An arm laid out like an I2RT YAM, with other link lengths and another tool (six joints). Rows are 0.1 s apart.
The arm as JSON. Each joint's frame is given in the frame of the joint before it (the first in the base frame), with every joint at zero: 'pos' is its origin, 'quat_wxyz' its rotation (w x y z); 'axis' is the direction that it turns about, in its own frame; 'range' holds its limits. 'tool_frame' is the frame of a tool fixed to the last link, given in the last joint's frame.
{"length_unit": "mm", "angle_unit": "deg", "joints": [
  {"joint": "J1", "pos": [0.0, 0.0, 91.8], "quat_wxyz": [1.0, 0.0, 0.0, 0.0], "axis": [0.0, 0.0, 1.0], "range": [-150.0, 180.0]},
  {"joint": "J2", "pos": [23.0, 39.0, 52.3], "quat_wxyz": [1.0, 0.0, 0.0, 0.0], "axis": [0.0, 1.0, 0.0], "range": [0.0, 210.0]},
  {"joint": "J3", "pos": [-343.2, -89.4, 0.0], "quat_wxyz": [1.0, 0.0, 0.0, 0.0], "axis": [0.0, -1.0, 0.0], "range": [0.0, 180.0]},
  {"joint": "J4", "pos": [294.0, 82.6, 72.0], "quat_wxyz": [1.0, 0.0, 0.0, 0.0], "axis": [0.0, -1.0, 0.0], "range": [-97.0, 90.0]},
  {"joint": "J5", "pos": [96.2, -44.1, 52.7], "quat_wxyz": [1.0, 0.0, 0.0, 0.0], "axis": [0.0, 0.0, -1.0], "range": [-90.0, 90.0]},
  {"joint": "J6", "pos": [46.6, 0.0, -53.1], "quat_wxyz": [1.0, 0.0, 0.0, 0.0], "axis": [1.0, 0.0, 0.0], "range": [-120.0, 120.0]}
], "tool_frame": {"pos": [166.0, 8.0, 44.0], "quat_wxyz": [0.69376, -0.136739, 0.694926, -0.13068]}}
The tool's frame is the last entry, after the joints.
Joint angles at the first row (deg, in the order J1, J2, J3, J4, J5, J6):
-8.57 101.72 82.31 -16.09 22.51 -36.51
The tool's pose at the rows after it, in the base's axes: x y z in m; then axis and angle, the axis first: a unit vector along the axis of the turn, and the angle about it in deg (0 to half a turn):
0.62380 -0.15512 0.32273 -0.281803 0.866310 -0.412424 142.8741
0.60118 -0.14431 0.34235 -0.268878 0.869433 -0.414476 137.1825
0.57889 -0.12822 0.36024 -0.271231 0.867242 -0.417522 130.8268
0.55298 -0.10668 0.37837 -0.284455 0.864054 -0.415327 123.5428
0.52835 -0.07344 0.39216 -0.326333 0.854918 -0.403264 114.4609
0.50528 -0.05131 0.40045 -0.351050 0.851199 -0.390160 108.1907
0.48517 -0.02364 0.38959 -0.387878 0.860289 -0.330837 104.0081
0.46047 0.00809 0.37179 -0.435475 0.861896 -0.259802 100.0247
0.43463 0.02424 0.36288 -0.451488 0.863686 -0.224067 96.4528
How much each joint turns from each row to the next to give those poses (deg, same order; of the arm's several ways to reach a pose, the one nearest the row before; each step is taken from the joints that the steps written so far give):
-0.13 -5.31 -5.38 4.28 -1.38 1.70
0.00 -5.77 -6.60 5.19 -2.29 2.05
0.06 -5.72 -6.97 6.35 -3.33 0.83
-0.01 -6.12 -7.14 6.42 -4.80 0.83
-0.04 -5.30 -7.69 8.59 -7.97 0.38
0.00 -4.03 -5.50 5.62 -5.19 1.49
-0.01 -2.94 -4.43 1.76 -7.18 2.80
0.09 -2.66 -5.74 3.54 -8.14 2.54
0.15 -3.28 -5.79 4.74 -3.80 2.84

